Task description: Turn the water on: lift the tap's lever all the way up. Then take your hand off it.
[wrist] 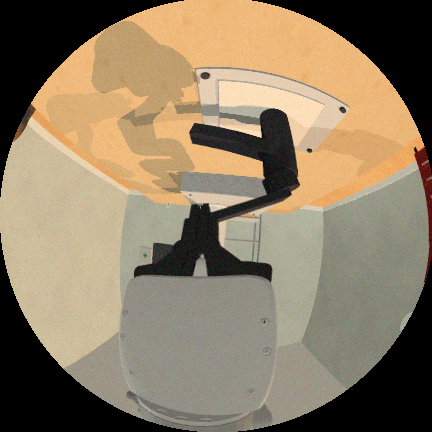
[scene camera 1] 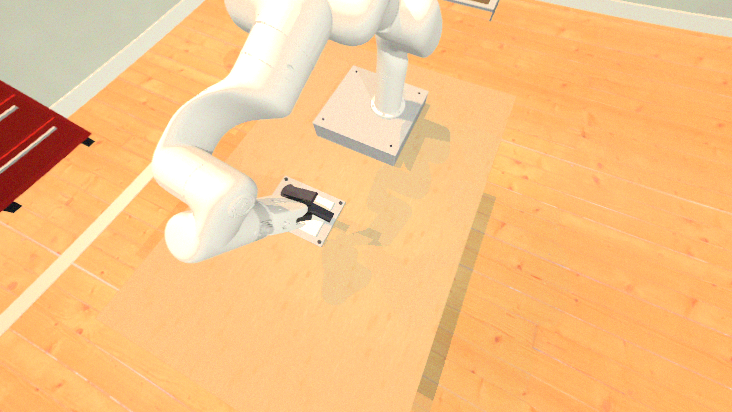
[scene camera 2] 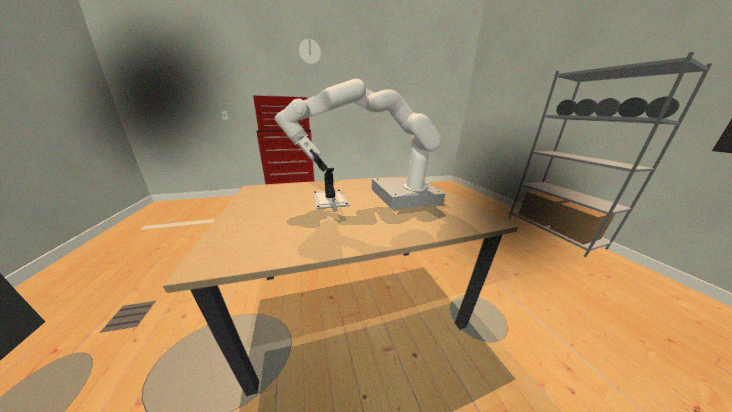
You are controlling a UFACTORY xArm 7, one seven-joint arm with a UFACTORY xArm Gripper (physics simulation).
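Places are measured from the arm's base along level axes (x ahead, y left, z up), in millimetres.
Pixels of known places: gripper, between the fingertips: (wrist: 202, 213) (scene camera 1: 307, 206) (scene camera 2: 325, 170); arm's base, origin of its link: (wrist: 216, 206) (scene camera 1: 387, 105) (scene camera 2: 414, 187).
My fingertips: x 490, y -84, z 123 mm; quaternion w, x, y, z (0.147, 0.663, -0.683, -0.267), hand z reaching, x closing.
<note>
Ahead of a thing's pixels: the offset from my fingertips to its top centre. "*": to the spot under its first point. Level surfaces: height alone.
The black tap @(* dy +1, dx -29, dz -104 mm) (scene camera 1: 320, 210) (scene camera 2: 329, 185) (wrist: 279, 145) stands upright on a pale square plate @(dy -86, dx -39, dz -177 mm) (scene camera 1: 329, 226) (scene camera 2: 321, 205) (wrist: 270, 80). Its lever @(dy -41, dx -32, dz +9 mm) (scene camera 1: 302, 193) (wrist: 252, 204) is at the top of the body and slopes upward from its hinge towards its free end. My gripper (scene camera 2: 324, 167) (wrist: 202, 213) is shut, with nothing between its fingers. Its fingertips are at the lever's free end. In the wrist view that end meets the side of the right-hand finger, and the two look to be touching. The gripper partly hides the plate in scene camera 1.
The arm's grey base block (scene camera 1: 358, 117) (scene camera 2: 409, 197) stands behind the tap on the wooden table @(dz -189 mm) (scene camera 1: 358, 332) (scene camera 2: 245, 245). A red drawer cabinet (scene camera 2: 286, 153) and a metal shelf rack (scene camera 2: 635, 69) stand beyond the table. The tap's spout @(dy -17, dx -29, dz -90 mm) (wrist: 225, 140) sticks out below the lever.
</note>
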